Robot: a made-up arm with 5 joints.
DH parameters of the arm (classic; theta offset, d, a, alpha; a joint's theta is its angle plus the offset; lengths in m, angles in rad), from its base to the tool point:
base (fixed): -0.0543 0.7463 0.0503 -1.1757
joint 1: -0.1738 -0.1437 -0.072 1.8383
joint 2: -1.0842 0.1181 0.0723 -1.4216
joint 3: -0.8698 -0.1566 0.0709 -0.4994
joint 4: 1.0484 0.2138 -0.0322 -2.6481
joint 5: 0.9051 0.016 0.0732 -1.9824
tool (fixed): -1.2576 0.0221 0 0
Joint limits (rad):
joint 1: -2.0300..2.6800
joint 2: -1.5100..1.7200
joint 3: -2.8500..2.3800
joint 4: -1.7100..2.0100
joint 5: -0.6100..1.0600
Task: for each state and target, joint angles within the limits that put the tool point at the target. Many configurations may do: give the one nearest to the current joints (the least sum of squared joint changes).
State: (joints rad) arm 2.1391 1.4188 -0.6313 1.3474 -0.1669
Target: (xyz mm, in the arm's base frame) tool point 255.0 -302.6 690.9
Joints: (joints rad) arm 1.1589 0.8270 -0.9988 1.3220 -0.1623
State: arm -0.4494 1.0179 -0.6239 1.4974 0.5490
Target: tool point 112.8 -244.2 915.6
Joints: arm -0.1541 1.4402 -0.3491 1.5752 0.5286
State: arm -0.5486 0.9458 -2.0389 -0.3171 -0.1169
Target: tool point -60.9 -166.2 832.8
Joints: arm 0.1876 0.1283 -2.7203 -0.1573 -0.3167
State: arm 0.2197 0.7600 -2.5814 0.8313 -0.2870
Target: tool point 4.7 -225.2 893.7
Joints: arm 0.6930 0.2931 -2.6382 0.7652 -0.2139
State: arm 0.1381 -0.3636 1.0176 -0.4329 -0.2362
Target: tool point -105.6 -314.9 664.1
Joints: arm 0.3092 -1.0184 0.8256 -0.4368 -0.1604
